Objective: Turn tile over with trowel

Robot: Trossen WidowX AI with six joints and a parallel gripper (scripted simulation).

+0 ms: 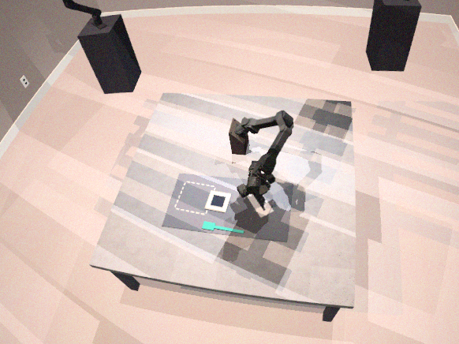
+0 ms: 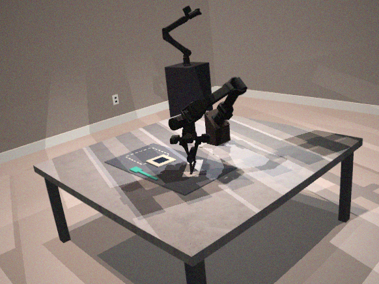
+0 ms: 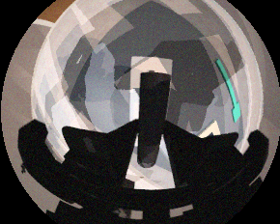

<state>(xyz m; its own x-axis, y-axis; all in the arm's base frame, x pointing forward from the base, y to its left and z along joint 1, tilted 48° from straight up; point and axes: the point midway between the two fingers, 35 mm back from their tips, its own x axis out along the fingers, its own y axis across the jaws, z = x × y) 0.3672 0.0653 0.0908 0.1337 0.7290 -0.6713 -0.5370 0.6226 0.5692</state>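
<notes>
Now: gripper tip 150 mm to the left of the grey mat, 80 mm above it and 30 mm short of it. Round my gripper tip: teal trowel (190 mm to the right, 170 mm ahead, 60 mm below); tile (210 mm to the right, 60 mm below, 10 mm ahead).
</notes>
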